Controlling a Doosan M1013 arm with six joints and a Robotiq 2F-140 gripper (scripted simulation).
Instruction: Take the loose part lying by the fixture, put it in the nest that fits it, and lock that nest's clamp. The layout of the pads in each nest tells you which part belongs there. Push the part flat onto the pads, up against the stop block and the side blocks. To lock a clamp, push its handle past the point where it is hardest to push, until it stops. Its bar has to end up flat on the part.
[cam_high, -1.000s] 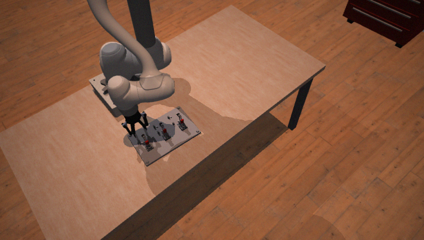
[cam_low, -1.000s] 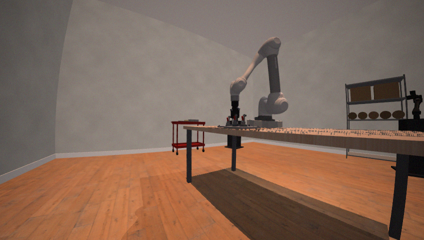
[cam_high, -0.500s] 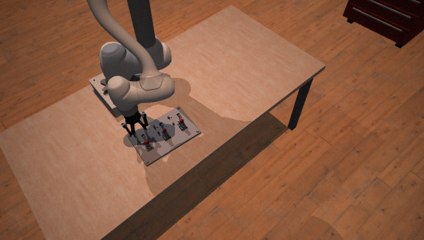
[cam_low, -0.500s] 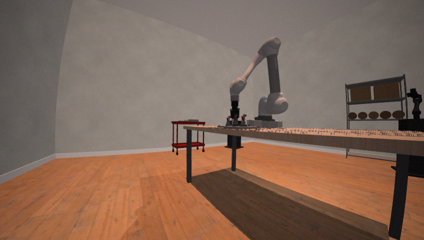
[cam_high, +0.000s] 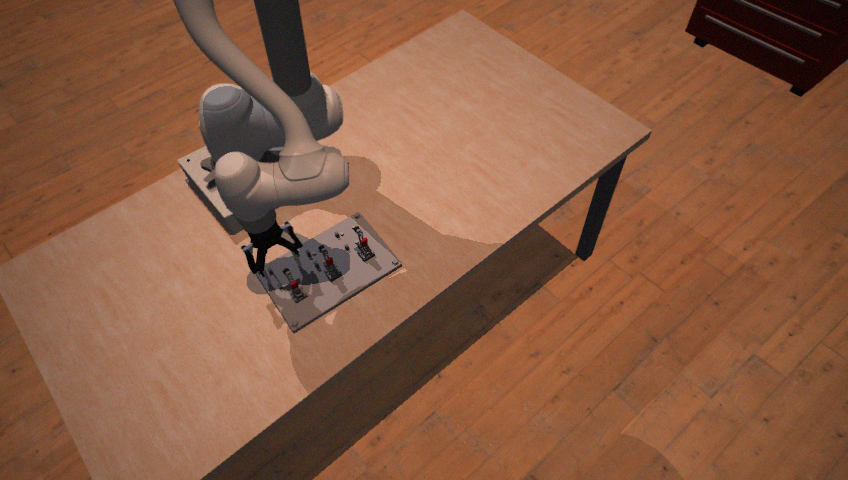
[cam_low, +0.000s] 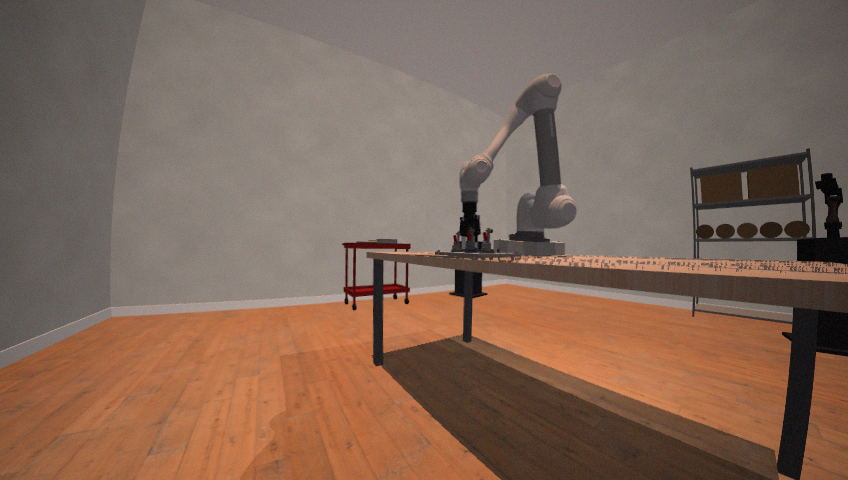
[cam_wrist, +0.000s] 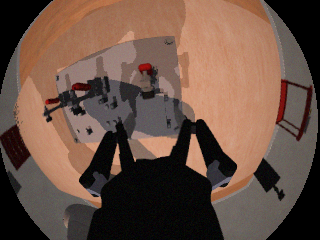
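My gripper is now 30 mm above the grey plate part. From my hand the other things lie so: fixture 80 mm ahead, 90 mm to the left, 50 mm below.
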